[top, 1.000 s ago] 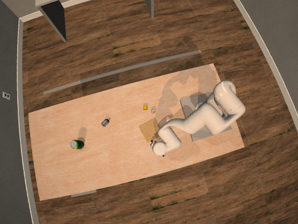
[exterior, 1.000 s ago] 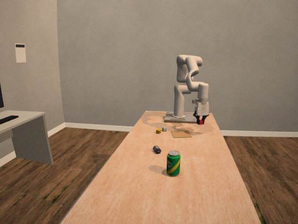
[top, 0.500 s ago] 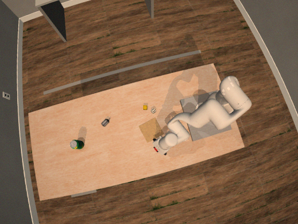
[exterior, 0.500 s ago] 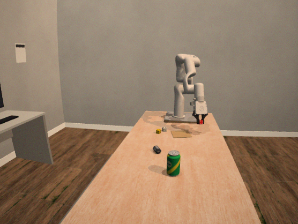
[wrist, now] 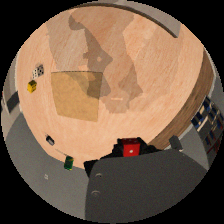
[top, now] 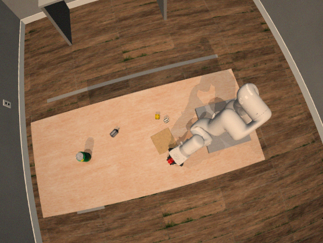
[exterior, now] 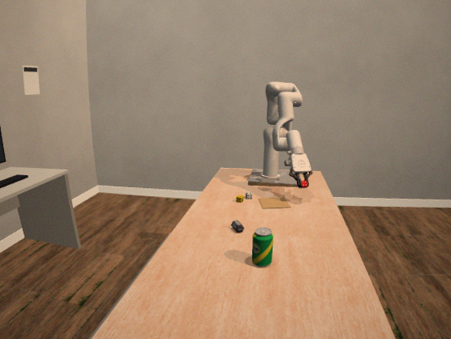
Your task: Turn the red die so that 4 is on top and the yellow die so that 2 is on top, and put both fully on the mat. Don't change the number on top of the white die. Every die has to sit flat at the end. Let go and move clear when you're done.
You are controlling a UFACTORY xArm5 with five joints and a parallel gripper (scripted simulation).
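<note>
The brown mat is 4 cm ahead of my hand, 14 cm to the right of it and 11 cm below it. The rest, counted from my hand: yellow die: 7 cm ahead, 31 cm to the right, 9 cm below; white die: 1 cm ahead, 28 cm to the right, 9 cm below; red die: 1 cm below.
</note>
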